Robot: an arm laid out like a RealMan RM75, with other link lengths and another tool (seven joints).
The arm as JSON. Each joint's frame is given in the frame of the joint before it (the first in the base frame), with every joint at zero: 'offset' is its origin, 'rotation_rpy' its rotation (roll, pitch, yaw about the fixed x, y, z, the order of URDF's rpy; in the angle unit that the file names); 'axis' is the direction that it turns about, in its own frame. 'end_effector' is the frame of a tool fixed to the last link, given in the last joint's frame.
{
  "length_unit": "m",
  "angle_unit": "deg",
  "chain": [
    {
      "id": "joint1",
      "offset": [
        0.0,
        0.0,
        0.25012
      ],
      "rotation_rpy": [
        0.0,
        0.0,
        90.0
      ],
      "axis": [
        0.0,
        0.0,
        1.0
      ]
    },
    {
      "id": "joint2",
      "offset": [
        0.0,
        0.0,
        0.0
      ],
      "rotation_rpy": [
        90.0,
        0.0,
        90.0
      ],
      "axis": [
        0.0,
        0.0,
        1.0
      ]
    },
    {
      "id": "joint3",
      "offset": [
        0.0,
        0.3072,
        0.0
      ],
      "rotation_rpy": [
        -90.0,
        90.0,
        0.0
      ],
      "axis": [
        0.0,
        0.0,
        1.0
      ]
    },
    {
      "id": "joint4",
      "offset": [
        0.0,
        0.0,
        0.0
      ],
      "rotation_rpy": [
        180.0,
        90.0,
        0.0
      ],
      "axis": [
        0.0,
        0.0,
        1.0
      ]
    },
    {
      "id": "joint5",
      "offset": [
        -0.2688,
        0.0,
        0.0
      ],
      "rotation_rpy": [
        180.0,
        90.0,
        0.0
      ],
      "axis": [
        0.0,
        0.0,
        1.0
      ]
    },
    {
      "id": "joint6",
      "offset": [
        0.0,
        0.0,
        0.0
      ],
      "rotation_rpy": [
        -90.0,
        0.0,
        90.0
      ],
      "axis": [
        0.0,
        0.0,
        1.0
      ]
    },
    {
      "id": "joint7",
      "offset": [
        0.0,
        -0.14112,
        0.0
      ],
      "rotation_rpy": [
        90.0,
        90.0,
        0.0
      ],
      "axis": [
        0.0,
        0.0,
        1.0
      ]
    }
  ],
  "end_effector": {
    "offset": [
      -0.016,
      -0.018,
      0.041
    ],
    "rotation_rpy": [
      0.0,
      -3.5,
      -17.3
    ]
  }
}
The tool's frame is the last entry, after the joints.
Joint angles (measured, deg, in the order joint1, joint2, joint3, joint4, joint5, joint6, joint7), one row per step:
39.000, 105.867, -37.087, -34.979, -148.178, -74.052, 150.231
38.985, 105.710, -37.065, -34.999, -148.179, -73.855, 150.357
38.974, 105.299, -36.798, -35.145, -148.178, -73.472, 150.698
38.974, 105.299, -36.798, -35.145, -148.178, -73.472, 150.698
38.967, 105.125, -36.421, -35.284, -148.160, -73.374, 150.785
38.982, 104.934, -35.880, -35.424, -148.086, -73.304, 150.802
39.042, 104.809, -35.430, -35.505, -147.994, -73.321, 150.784
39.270, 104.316, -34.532, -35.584, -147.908, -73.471, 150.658
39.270, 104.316, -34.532, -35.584, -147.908, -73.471, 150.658
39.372, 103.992, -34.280, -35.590, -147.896, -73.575, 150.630
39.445, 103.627, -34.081, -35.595, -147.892, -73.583, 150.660
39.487, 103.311, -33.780, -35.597, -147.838, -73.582, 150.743
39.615, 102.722, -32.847, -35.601, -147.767, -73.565, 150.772
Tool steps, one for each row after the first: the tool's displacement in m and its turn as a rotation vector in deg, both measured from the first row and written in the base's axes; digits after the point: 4 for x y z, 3 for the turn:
0.0008, 0.0008, 0.0022, 0.334, -0.175, -0.104
0.0022, 0.0030, 0.0088, 1.317, -0.475, -0.369
0.0022, 0.0030, 0.0088, 1.317, -0.475, -0.369
0.0027, 0.0041, 0.0124, 1.916, -0.456, -0.461
0.0028, 0.0055, 0.0166, 2.631, -0.315, -0.504
0.0023, 0.0066, 0.0194, 3.123, -0.101, -0.483
0.0012, 0.0093, 0.0271, 4.033, 0.127, -0.322
0.0012, 0.0093, 0.0271, 4.033, 0.127, -0.322
0.0009, 0.0104, 0.0311, 4.339, 0.083, -0.254
0.0011, 0.0116, 0.0356, 4.728, -0.057, -0.244
0.0014, 0.0126, 0.0399, 5.209, -0.038, -0.327
0.0016, 0.0148, 0.0487, 6.346, 0.147, -0.419

